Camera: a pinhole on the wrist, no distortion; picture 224 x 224 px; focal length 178.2 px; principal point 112.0 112.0 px. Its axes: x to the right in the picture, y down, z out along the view. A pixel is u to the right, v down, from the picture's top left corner.
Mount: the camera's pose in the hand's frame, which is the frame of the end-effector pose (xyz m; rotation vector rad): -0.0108 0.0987 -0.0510 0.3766 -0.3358 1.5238
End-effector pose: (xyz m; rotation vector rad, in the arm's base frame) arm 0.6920 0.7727 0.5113 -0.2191 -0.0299 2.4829
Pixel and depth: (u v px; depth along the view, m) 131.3 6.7 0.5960
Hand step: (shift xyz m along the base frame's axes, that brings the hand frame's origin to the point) -0.2952 0.3176 0.4499
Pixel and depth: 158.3 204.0 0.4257
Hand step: 0.0999 -0.1304 0.4126
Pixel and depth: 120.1 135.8 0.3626
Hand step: 0.0207 0.0143 0.2902
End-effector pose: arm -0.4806 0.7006 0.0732 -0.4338 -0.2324 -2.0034
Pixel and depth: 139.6 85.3 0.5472
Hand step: 0.0017 0.1254 0.4708
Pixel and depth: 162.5 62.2 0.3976
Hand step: 0.0468 0.0199 0.3667
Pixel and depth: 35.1 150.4 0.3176
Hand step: -0.0793 0.1971 0.1349
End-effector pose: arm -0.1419 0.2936 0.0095 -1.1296 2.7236 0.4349
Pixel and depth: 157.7 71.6 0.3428
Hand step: -0.0612 0.0623 -0.2912
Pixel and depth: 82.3 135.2 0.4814
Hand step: 0.1896 0.0325 -0.3495
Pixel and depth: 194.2 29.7 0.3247
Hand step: -0.1569 0.0587 -0.3055
